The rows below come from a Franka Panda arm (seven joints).
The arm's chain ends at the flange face. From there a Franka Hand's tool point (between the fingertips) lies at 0.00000 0.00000 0.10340 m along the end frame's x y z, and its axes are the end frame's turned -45 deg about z.
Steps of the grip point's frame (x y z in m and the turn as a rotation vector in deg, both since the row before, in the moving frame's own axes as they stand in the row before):
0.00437 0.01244 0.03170 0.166 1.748 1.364
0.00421 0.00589 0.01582 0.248 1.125 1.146
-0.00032 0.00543 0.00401 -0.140 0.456 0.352
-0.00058 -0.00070 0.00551 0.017 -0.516 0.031
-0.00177 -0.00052 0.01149 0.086 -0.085 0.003
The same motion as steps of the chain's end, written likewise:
0.00984 0.00812 0.03175 1.353 1.119 1.364
0.00601 0.00293 0.01584 0.971 0.620 1.146
0.00285 0.00447 0.00401 0.223 0.421 0.352
-0.00022 -0.00072 0.00551 -0.353 -0.377 0.031
-0.00140 0.00089 0.01149 0.001 -0.121 0.003

